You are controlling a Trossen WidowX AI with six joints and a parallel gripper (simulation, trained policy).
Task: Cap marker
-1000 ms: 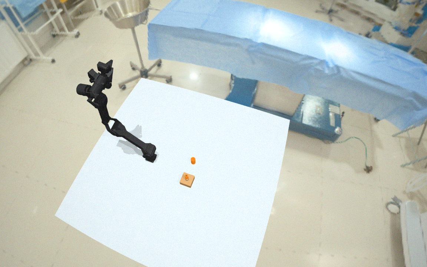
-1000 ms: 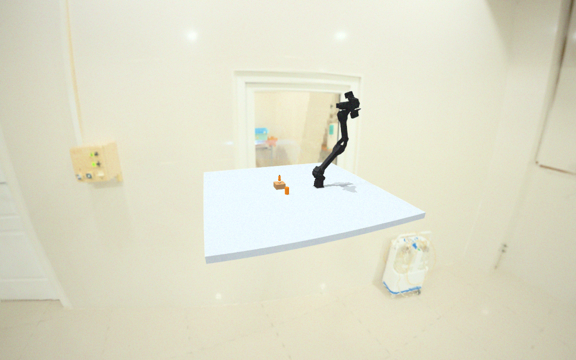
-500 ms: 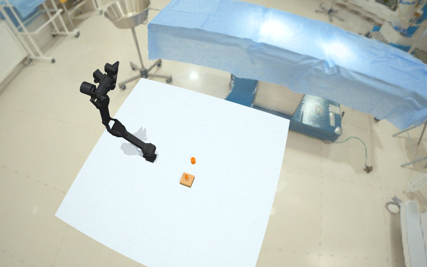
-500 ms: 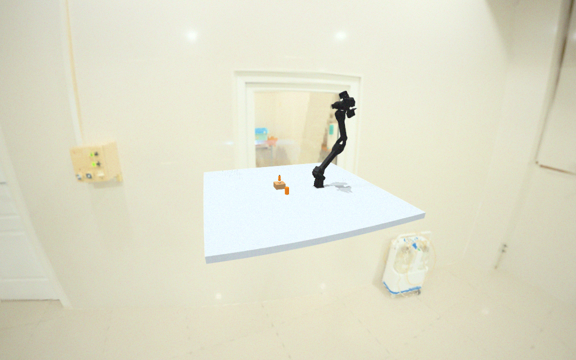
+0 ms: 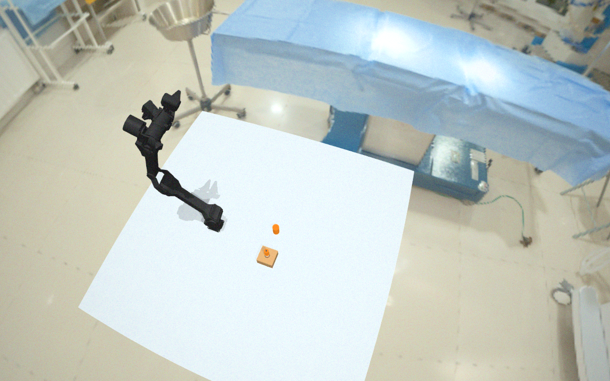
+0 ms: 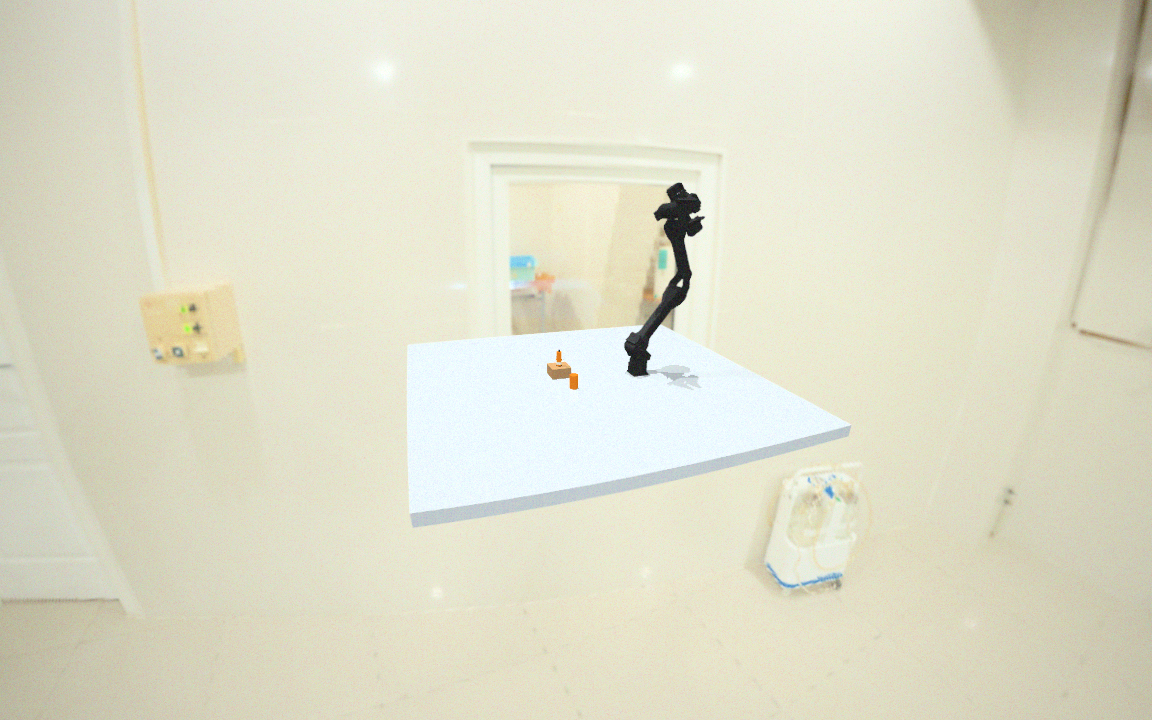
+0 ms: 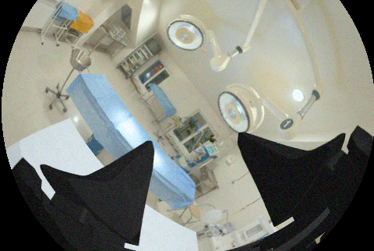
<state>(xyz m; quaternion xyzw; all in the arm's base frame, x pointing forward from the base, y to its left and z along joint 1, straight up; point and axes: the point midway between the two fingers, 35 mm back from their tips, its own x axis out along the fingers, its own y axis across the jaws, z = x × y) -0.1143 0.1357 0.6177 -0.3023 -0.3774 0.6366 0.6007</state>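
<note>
Now: the orange cap 600 mm below my gripper tip, 400 mm ahead of it and 100 mm to the right of it. From my gripper tip the other things lie so: tan holder block: 600 mm below, 410 mm ahead, 240 mm to the right.
</note>
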